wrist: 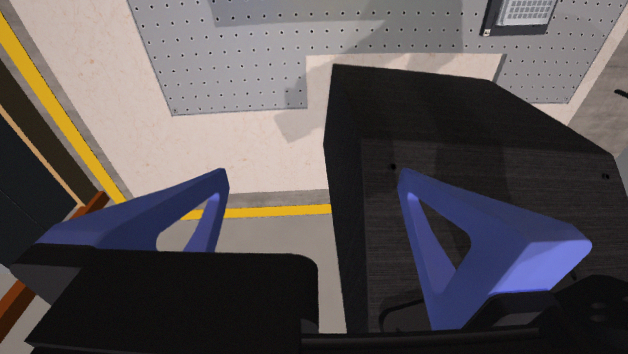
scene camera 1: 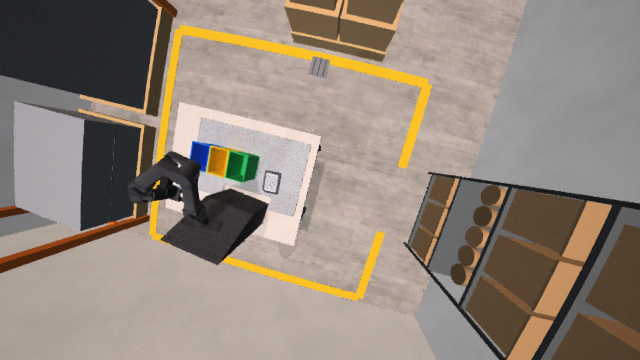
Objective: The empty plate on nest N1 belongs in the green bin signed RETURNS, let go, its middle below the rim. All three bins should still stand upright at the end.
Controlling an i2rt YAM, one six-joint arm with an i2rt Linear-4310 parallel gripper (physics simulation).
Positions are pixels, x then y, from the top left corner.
green bin: scene camera 1 241,166; not seen in the wrist view (out of frame)
